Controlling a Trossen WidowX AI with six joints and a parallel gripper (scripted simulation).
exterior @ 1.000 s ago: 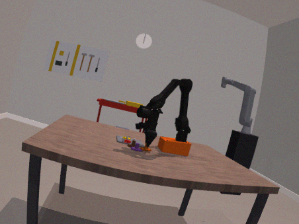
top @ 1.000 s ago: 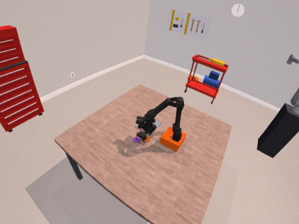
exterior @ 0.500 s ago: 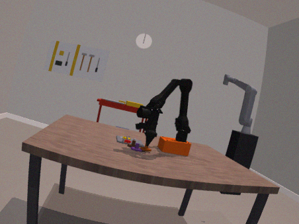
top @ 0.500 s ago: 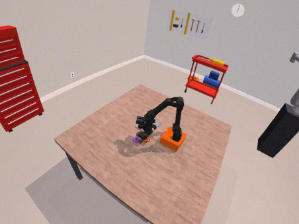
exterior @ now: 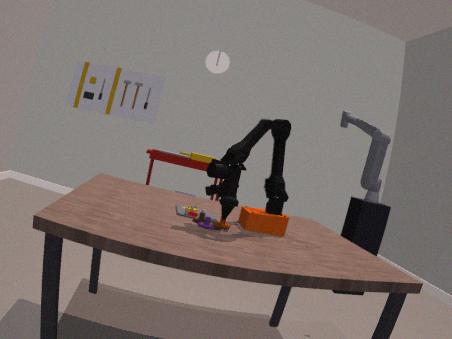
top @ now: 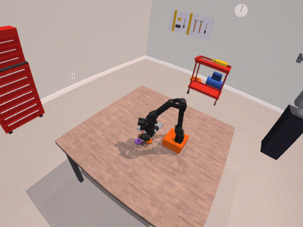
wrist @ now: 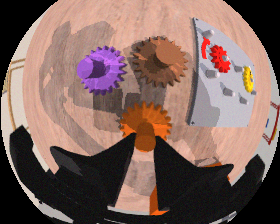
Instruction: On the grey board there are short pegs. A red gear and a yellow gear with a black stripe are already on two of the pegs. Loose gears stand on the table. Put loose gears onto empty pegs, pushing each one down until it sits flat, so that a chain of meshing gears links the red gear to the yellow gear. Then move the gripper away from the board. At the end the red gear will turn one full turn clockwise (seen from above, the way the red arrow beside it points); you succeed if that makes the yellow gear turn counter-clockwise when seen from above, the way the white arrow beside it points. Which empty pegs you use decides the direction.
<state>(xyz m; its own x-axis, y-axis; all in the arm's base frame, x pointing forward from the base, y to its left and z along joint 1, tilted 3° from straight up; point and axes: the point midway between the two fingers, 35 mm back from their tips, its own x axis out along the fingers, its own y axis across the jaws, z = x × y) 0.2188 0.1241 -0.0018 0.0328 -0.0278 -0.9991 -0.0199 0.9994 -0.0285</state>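
My gripper tip is 120 mm short of the red gear, 90 mm to the left of it and 20 mm above it. From my gripper tip the other things lie so: purple gear (70 mm to the left, 60 mm ahead, 20 mm below); orange gear (10 mm below); brown gear (80 mm ahead, 20 mm below, 10 mm to the right).
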